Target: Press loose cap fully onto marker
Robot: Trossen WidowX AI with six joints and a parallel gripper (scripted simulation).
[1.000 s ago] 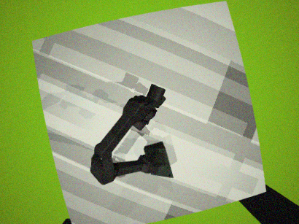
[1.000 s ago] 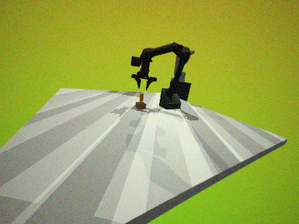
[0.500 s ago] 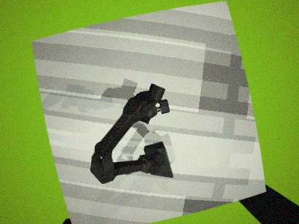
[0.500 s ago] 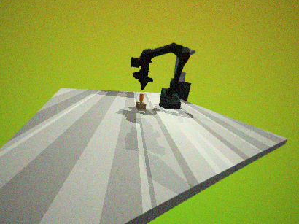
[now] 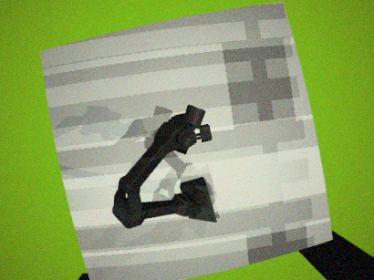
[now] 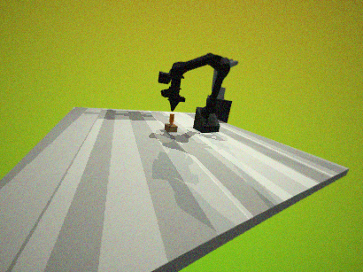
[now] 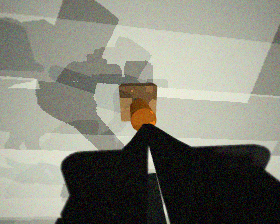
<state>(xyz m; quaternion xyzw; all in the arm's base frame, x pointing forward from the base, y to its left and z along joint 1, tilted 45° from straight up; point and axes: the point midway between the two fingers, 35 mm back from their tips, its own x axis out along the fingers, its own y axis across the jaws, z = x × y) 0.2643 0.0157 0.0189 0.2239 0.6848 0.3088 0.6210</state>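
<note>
The marker tip lies 30 mm below my gripper tip. The rest, counted from my gripper tip: holder block (110 mm below); orange cap (50 mm below).
</note>
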